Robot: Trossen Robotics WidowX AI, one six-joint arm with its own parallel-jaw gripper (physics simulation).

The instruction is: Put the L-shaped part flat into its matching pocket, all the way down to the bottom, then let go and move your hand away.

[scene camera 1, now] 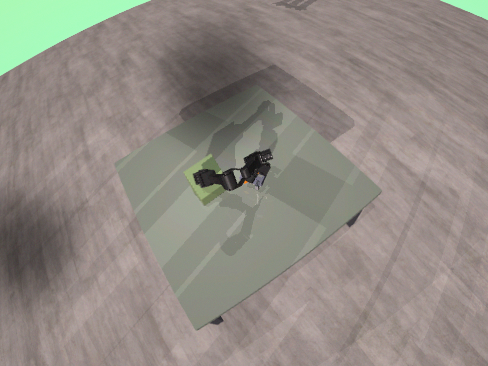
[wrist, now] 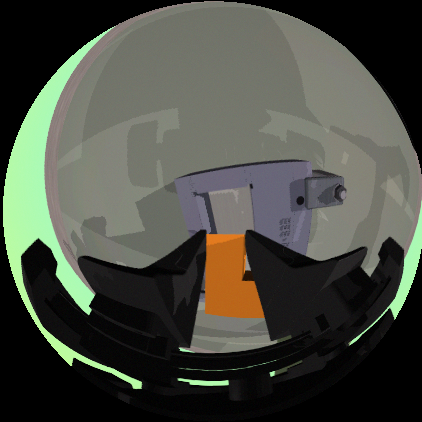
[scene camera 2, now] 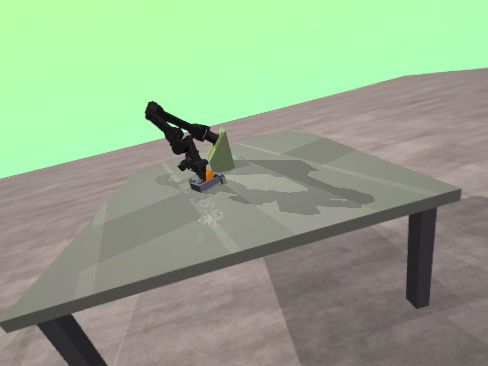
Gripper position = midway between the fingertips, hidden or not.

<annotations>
My gripper (wrist: 225,235) grips an orange L-shaped part (wrist: 230,290).
</annotations>
